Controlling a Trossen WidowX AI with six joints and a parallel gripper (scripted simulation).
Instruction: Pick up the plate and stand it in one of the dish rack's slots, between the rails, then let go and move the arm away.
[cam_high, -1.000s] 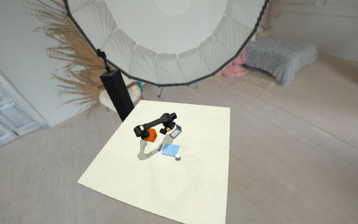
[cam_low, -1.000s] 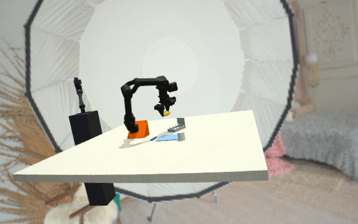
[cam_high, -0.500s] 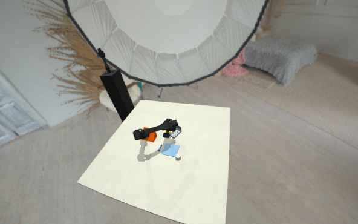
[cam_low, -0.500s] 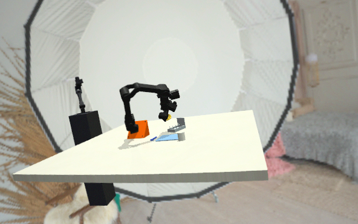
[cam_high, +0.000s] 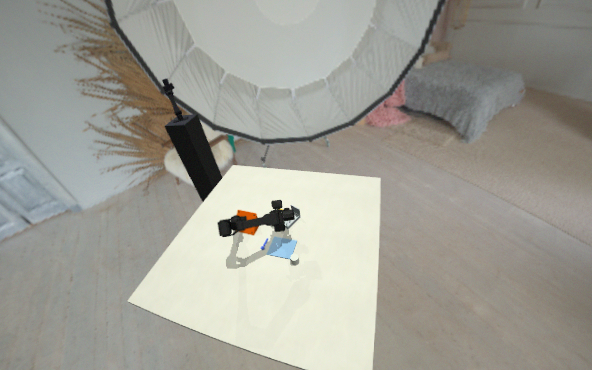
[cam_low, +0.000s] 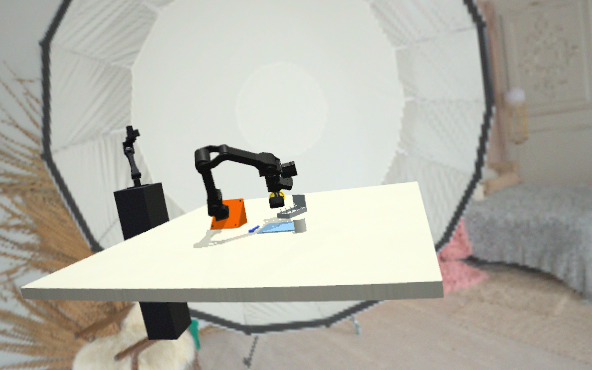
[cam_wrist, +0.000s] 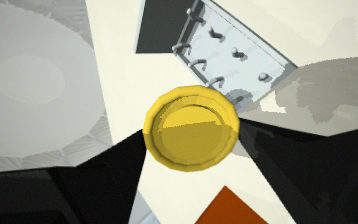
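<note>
My gripper tip is 6 cm above the grey dish rack, 5 cm short of it and 2 cm to the right of it. Round my gripper tip: yellow plate: 1 cm to the right, 1 cm above; light blue mat: 19 cm to the right, 8 cm below, 4 cm ahead; white cup: 27 cm to the right, 14 cm ahead, 6 cm below.
</note>
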